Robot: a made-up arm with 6 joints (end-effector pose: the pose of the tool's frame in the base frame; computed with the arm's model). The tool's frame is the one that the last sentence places.
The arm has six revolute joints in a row. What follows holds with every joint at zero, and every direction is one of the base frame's. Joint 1 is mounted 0.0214 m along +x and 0.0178 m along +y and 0.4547 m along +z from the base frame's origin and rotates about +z. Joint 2 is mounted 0.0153 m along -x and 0.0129 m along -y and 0.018 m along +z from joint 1 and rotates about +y. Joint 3 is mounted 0.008 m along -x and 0.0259 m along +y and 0.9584 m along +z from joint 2 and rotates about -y. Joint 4 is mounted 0.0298 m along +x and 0.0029 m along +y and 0.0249 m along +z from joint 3 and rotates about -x. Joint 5 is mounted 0.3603 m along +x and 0.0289 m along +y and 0.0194 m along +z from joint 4 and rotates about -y. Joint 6 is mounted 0.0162 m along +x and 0.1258 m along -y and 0.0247 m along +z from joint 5 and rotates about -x. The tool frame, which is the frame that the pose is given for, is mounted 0.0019 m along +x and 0.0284 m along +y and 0.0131 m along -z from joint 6; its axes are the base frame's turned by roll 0.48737, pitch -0.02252 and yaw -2.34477 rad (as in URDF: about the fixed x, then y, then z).
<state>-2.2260 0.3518 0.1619 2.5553 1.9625 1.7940</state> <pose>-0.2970 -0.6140 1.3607 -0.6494 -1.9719 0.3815</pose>
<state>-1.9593 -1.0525 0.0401 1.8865 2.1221 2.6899</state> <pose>0.3994 0.7386 1.3246 0.0982 0.9810 -2.9349</pose>
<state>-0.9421 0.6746 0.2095 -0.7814 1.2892 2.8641</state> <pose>0.4586 -0.7647 1.0320 2.3454 1.0955 0.6293</pose>
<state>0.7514 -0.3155 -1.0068 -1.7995 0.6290 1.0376</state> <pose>-0.0251 -0.0079 1.0654 -0.4619 0.0271 -2.3673</pose>
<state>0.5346 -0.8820 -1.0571 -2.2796 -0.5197 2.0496</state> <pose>-0.3408 -0.0996 0.9284 0.5516 -0.1006 -1.4278</pose>
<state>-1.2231 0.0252 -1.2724 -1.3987 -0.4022 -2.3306</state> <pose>-0.0218 -0.0501 1.0000 -1.0265 -1.0090 -0.8009</pose>
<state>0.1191 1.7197 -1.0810 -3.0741 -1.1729 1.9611</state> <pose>0.5621 0.2186 0.1926 -1.4464 1.2344 -2.4261</pose>
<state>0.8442 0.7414 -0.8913 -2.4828 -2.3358 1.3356</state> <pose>0.3232 0.4942 0.8153 0.2425 1.7209 -0.3892</pose>
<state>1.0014 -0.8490 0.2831 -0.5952 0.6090 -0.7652</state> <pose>-0.2456 -0.5339 1.4635 1.8002 1.3190 -0.3998</pose>
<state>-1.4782 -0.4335 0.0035 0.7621 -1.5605 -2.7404</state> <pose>-0.0533 0.0849 1.6220 -1.2322 -0.1779 0.3969</pose>
